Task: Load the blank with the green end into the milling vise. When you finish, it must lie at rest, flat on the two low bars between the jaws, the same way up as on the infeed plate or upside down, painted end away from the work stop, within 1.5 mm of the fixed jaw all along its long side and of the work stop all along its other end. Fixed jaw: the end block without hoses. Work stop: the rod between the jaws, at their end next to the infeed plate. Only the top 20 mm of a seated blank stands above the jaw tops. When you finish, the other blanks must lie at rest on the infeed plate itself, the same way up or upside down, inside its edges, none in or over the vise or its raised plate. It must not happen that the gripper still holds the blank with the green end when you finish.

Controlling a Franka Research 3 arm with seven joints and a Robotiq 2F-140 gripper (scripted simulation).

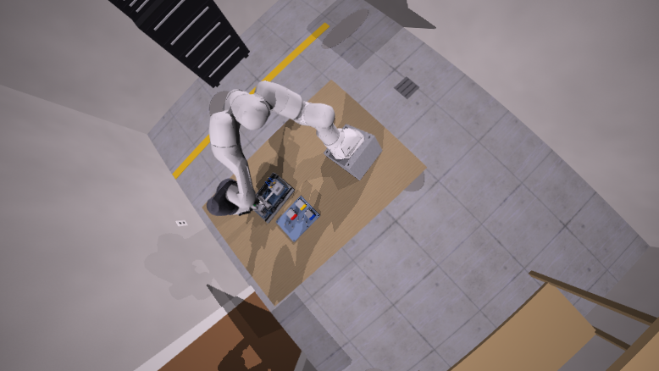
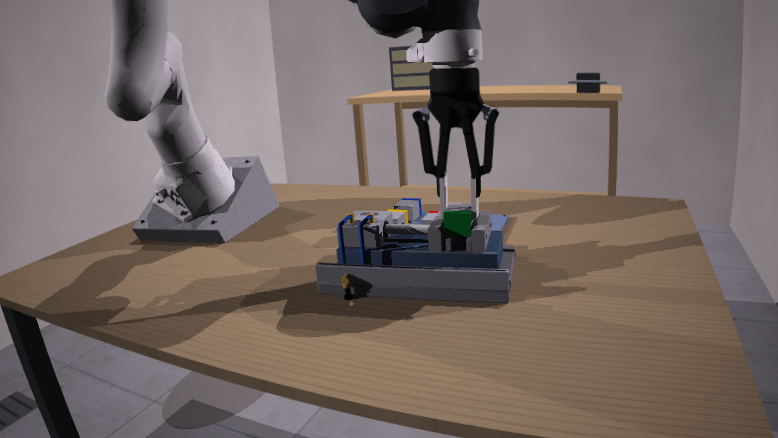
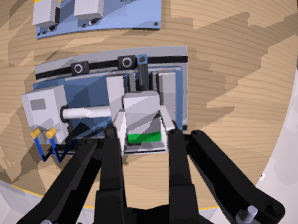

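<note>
The green-ended blank is 4 cm below my hand. The rest, counted from my hand: work stop rod (1 cm behind, 5 cm to the left, 4 cm below); fixed jaw (3 cm ahead, 1 cm to the left, 6 cm below); milling vise (7 cm behind, 1 cm to the right, 9 cm below).
</note>
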